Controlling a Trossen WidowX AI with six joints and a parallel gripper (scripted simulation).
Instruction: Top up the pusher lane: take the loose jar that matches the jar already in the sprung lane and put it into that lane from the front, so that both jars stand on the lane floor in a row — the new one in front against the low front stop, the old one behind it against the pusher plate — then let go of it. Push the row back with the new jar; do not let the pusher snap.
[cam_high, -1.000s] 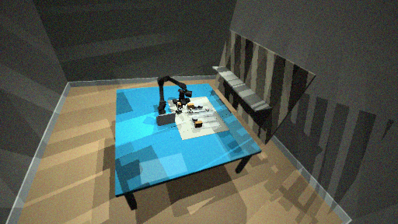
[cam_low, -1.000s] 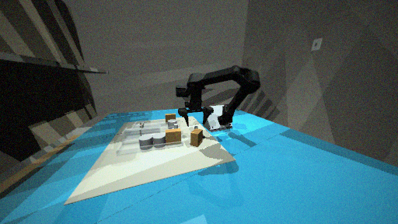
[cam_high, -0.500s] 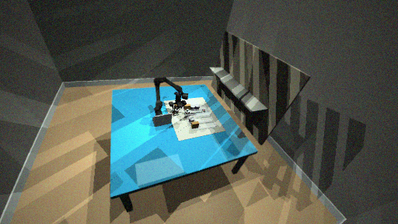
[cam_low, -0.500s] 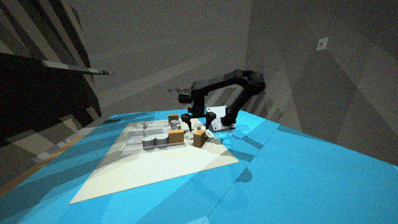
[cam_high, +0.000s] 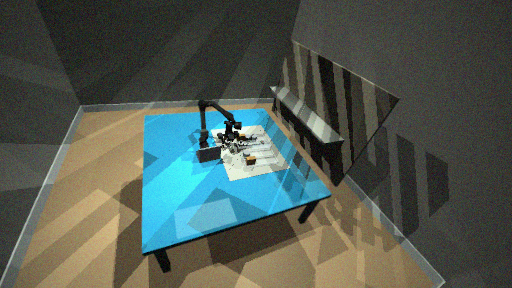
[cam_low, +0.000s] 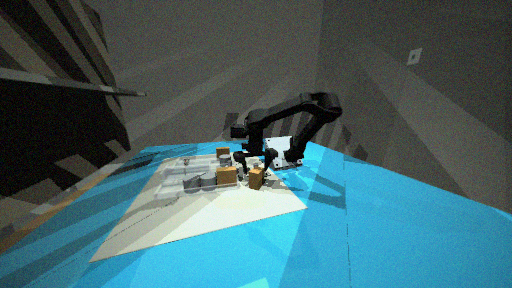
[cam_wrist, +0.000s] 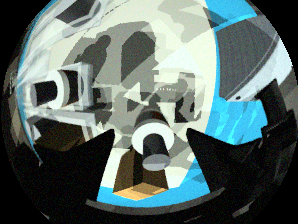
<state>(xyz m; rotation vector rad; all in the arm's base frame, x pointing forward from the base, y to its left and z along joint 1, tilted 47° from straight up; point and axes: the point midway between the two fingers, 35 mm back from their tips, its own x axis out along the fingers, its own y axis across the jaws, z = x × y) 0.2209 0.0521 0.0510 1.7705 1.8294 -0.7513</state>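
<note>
The cream mat is 17 cm ahead of my gripper tip, 9 cm to the right of it and 3 cm below it. Also, from my gripper tip: pusher lane 25 cm ahead, 10 cm to the right, 1 cm below.
</note>
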